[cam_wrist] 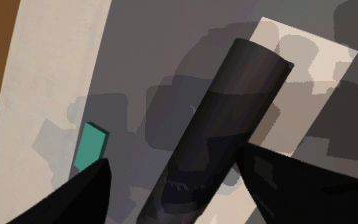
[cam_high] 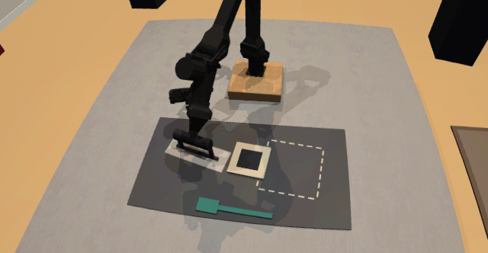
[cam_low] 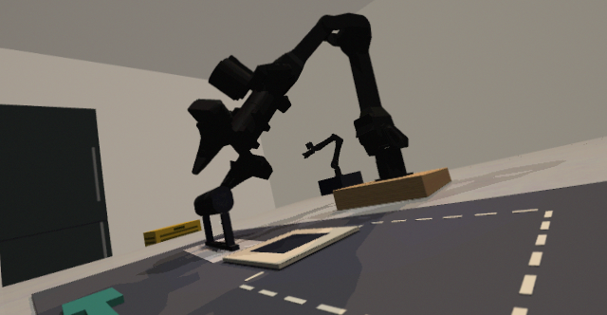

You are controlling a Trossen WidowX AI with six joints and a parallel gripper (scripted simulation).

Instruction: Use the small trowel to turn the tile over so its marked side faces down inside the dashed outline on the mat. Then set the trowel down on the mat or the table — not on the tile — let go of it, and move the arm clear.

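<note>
My gripper tip is now 16 cm to the right of the cream tile, 10 cm above it and 2 cm past it. Also, from my gripper tip: dark mat: 15 cm to the left, 12 cm below, 1 cm ahead; then teal trowel: 15 cm ahead, 14 cm to the left, 10 cm below.
</note>
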